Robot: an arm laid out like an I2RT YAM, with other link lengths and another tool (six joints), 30 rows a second.
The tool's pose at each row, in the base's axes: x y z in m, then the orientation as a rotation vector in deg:
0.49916, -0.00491, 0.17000, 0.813, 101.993, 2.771
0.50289, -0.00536, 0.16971, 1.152, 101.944, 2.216
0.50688, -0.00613, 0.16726, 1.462, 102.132, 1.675
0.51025, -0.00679, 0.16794, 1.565, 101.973, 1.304
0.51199, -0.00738, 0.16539, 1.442, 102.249, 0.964
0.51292, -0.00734, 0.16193, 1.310, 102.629, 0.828
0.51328, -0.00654, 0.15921, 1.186, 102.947, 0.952
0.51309, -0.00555, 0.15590, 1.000, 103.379, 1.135
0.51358, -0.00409, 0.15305, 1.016, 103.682, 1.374
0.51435, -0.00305, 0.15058, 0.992, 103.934, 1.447
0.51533, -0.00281, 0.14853, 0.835, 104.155, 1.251
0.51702, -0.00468, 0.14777, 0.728, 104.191, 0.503
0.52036, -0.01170, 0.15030, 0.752, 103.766, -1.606
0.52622, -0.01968, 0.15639, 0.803, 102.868, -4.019
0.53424, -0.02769, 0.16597, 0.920, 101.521, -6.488
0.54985, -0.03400, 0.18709, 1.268, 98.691, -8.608
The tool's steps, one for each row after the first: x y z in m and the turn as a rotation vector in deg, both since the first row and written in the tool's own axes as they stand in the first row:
-0.00051, -0.00052, 0.00370, 0.562, -0.063, -0.075
0.00102, -0.00146, 0.00809, 1.103, 0.114, -0.161
-0.00037, -0.00215, 0.01123, 1.408, -0.051, -0.296
0.00174, -0.00287, 0.01344, 1.576, 0.223, -0.564
0.00493, -0.00299, 0.01507, 1.602, 0.603, -0.725
0.00754, -0.00231, 0.01601, 1.456, 0.924, -0.738
0.01085, -0.00145, 0.01653, 1.238, 1.360, -0.760
0.01359, -0.00011, 0.01764, 1.091, 1.665, -0.615
0.01588, 0.00081, 0.01893, 1.034, 1.918, -0.589
0.01769, 0.00095, 0.02032, 1.084, 2.139, -0.800
0.01801, -0.00098, 0.02209, 1.531, 2.170, -1.281
0.01459, -0.00794, 0.02465, 2.961, 1.739, -2.422
0.00713, -0.01577, 0.02892, 4.610, 0.857, -3.722
-0.00420, -0.02352, 0.03457, 6.340, -0.448, -5.022
-0.02832, -0.02923, 0.04529, 7.972, -3.223, -6.015

